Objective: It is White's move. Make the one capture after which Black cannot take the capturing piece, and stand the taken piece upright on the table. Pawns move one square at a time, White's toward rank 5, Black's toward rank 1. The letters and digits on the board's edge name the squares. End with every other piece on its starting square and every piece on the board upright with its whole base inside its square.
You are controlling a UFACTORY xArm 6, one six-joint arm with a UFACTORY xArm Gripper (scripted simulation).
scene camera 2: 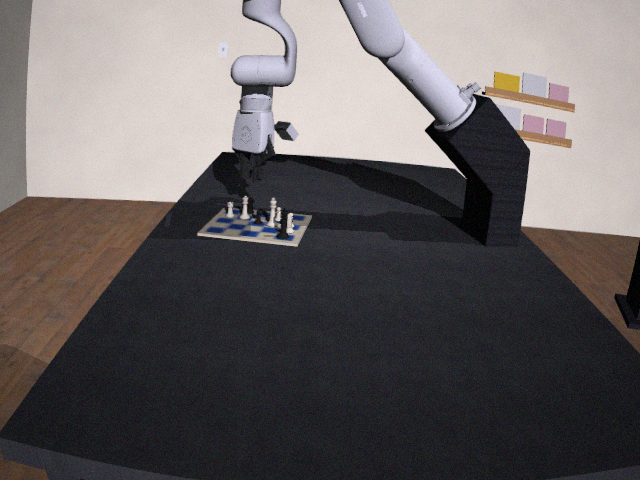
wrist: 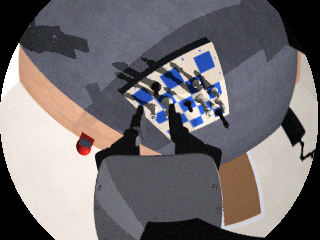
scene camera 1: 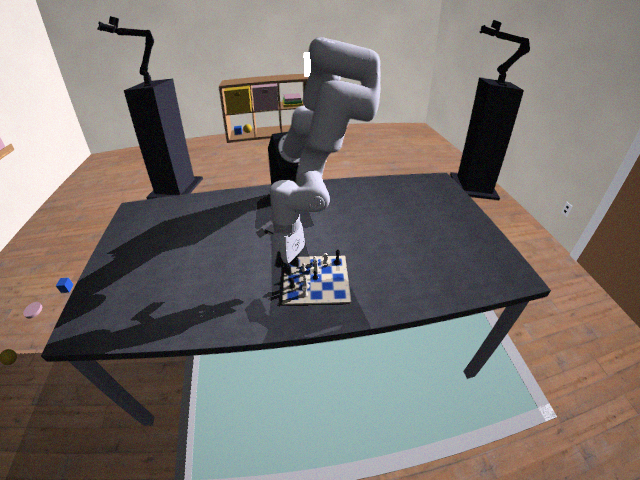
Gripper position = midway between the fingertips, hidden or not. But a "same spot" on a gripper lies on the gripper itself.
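Labels:
I find my gripper in the wrist view (pixel 156 111), and it is visible in scene camera 1 and scene camera 2 as well. On my gripper, (scene camera 1: pixel 295 262) and (scene camera 2: pixel 256 174) are the same spot.

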